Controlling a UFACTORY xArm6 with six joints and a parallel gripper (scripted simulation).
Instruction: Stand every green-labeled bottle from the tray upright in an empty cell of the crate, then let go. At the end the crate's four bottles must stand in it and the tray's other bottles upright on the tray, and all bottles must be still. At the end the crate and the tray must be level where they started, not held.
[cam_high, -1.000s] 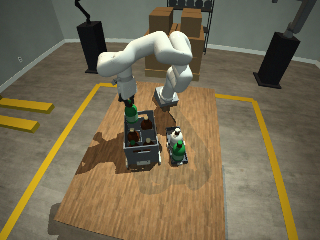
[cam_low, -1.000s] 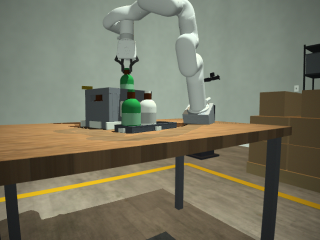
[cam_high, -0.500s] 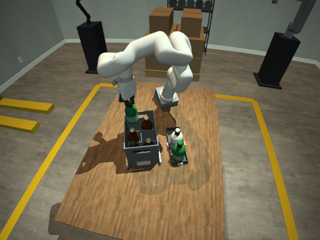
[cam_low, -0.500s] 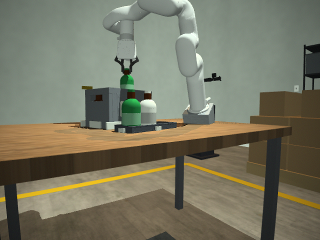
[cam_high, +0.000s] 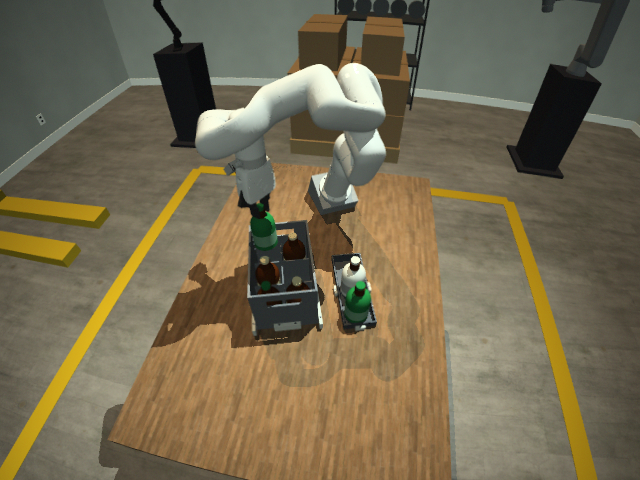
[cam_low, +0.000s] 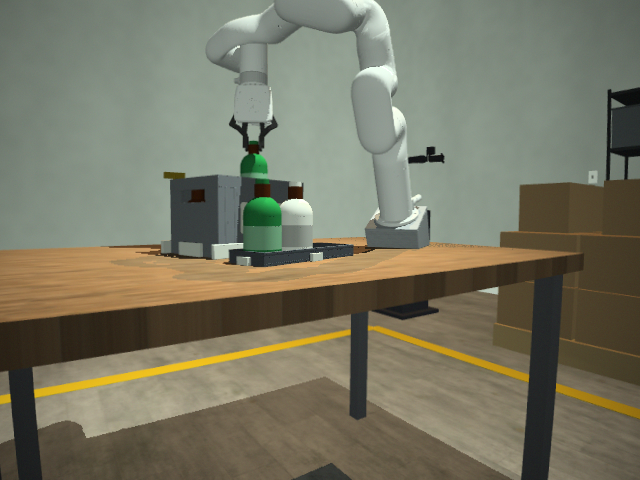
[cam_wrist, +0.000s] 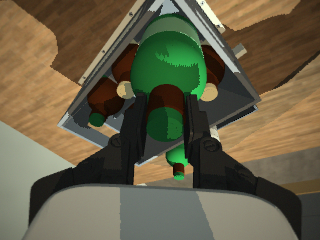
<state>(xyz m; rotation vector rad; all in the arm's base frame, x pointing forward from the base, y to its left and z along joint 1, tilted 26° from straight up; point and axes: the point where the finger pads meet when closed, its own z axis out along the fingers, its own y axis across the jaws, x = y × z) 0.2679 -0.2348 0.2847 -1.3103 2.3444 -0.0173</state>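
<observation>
The grey crate lies 200 mm below my hand, 70 mm to the left of it and 70 mm ahead of it. Round my hand: tray (280 mm to the left, 270 mm below, 40 mm ahead); white-labeled bottle (280 mm to the left, 200 mm below, 40 mm ahead).
</observation>
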